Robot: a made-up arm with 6 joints. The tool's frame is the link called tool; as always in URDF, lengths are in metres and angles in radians. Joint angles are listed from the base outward. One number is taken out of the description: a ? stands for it. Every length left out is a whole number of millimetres.
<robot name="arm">
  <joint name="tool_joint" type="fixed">
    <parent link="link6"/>
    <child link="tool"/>
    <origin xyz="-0.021 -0.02 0" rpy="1.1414 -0.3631 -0.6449"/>
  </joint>
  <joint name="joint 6" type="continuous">
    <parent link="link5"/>
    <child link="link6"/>
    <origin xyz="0.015 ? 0" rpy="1.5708 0 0"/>
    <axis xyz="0 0 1"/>
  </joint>
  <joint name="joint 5" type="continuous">
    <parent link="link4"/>
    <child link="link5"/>
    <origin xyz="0.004 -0.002 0" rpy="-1.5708 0 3.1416"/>
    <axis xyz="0 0 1"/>
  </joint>
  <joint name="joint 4" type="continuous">
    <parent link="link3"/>
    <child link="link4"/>
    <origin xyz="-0.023 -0.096 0" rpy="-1.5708 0 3.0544"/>
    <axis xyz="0 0 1"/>
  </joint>
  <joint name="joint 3" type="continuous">
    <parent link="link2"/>
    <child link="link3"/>
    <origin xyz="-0.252 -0.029 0" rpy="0 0 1.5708"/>
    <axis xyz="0 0 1"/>
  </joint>
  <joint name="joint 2" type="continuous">
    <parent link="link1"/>
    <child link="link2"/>
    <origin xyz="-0.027 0.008 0" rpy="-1.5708 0 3.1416"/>
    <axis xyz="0 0 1"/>
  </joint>
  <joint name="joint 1" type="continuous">
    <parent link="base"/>
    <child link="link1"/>
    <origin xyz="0.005 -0.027 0.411" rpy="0 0 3.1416"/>
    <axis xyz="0 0 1"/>
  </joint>
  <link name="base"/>
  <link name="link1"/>
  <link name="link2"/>
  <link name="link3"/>
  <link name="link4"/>
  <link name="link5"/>
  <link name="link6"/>
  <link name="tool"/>
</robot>
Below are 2 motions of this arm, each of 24 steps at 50 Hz.
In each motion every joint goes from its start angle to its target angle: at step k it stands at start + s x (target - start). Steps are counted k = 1, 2, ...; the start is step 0. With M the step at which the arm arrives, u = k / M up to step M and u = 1 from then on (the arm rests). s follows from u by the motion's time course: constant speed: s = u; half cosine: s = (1 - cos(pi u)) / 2; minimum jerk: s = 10 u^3 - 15 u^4 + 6 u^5.
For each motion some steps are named. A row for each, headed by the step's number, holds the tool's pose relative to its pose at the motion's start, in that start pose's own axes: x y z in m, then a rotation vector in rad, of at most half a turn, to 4 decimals.
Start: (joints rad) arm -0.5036 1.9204 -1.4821 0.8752 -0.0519 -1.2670
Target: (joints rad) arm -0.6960 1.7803 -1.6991 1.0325 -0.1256 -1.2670
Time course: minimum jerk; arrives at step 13
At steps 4, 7, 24:
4: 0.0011 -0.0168 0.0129 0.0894 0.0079 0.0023
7: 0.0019 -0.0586 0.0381 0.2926 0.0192 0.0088
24: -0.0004 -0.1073 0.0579 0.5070 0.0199 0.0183

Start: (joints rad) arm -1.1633 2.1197 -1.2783 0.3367 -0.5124 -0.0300
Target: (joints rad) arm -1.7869 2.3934 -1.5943 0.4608 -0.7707 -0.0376
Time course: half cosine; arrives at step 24
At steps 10, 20, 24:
10: 0.0418 -0.0341 0.0749 0.3038 -0.0128 -0.0242
20: 0.1050 -0.1321 0.1656 0.7626 -0.0764 -0.0855
24: 0.1120 -0.1469 0.1737 0.8167 -0.0874 -0.0950

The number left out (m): -0.105
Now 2 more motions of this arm.
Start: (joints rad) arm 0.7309 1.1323 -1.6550 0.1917 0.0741 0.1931
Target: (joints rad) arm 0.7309 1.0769 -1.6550 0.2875 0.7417 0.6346
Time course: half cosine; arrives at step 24
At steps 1, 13, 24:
1: 0.0002 -0.0001 -0.0002 -0.0003 0.0033 -0.0010
13: 0.0264 -0.0176 -0.0272 -0.0171 0.4300 -0.1582
24: 0.0384 -0.0384 -0.0534 0.0021 0.7430 -0.3107

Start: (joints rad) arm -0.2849 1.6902 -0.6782 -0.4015 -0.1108 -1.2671
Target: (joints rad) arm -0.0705 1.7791 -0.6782 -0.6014 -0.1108 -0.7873
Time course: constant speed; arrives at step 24
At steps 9, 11, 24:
9: -0.0100 0.0059 0.0139 0.0244 0.0072 0.0829
11: -0.0125 0.0072 0.0169 0.0284 0.0091 0.1013
24: -0.0298 0.0159 0.0352 0.0429 0.0234 0.2202

